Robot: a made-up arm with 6 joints.
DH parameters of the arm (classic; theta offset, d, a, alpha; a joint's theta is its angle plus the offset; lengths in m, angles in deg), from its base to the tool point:
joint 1: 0 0.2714 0 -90
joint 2: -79.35 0 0.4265 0
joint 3: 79.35 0 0.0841 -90
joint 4: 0 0.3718 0 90
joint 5: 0 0 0.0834 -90
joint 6: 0 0.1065 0 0
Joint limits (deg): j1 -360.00..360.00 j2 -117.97..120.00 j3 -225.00..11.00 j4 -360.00..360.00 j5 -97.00..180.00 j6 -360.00..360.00
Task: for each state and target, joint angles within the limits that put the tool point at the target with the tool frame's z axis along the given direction. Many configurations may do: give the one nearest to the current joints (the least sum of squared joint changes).
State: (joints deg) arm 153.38 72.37 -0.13 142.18 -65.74 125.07
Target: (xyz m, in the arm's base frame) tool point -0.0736 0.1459 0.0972 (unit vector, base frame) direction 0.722 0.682 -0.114
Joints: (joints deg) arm 172.13 78.31 -6.40 96.24 -51.19 125.07
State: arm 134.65 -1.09 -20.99 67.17 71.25 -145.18
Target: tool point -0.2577 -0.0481 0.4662 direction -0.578 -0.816 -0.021
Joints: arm 180.44 -41.77 -17.26 109.20 59.22 -145.18
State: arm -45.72 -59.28 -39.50 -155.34 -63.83 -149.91
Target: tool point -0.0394 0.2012 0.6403 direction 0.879 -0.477 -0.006
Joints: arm -57.50 -87.65 -57.25 -146.00 -60.14 -149.91
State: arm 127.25 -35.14 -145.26 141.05 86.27 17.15
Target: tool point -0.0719 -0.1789 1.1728 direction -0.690 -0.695 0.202
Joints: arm 86.96 -20.53 -153.90 138.86 82.52 17.15
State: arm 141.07 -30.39 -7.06 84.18 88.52 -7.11
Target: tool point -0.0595 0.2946 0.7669 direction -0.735 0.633 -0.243
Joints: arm 98.98 -38.35 -56.20 64.37 44.08 -7.11
